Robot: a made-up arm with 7 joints. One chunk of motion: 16 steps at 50 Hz.
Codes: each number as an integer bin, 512 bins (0 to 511) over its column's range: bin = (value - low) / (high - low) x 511, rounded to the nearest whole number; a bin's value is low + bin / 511 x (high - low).
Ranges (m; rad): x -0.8..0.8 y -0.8..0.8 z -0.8..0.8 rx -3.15..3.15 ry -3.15..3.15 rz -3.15..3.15
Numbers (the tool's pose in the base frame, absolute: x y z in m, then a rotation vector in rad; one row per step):
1: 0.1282 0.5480 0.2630 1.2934 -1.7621 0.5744
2: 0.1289 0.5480 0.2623 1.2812 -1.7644 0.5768
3: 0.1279 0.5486 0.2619 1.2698 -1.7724 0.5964
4: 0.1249 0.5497 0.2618 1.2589 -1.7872 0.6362
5: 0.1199 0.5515 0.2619 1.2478 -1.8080 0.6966
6: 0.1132 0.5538 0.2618 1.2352 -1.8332 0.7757
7: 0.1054 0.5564 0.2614 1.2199 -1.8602 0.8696
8: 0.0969 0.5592 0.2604 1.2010 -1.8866 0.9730
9: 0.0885 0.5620 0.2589 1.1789 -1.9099 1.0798
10: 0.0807 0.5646 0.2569 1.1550 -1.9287 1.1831
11: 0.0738 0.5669 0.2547 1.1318 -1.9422 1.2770
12: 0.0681 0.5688 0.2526 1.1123 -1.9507 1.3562
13: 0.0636 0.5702 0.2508 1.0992 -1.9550 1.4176
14: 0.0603 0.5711 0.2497 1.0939 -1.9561 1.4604
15: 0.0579 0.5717 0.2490 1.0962 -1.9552 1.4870
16: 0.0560 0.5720 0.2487 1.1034 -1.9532 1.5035
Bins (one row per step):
1: 296 431 339 360 113 302
2: 297 431 339 359 112 302
3: 296 431 339 358 112 304
4: 295 431 339 358 111 307
5: 294 432 339 357 109 312
6: 292 432 339 356 107 318
7: 289 433 339 354 105 326
8: 286 434 339 353 102 334
9: 284 435 338 351 101 343
10: 281 436 338 349 99 351
11: 279 437 337 347 98 359
12: 277 437 336 346 97 366
13: 276 438 336 345 97 370
14: 275 438 335 344 97 374
15: 274 438 335 344 97 376
16: 273 438 335 345 97 377

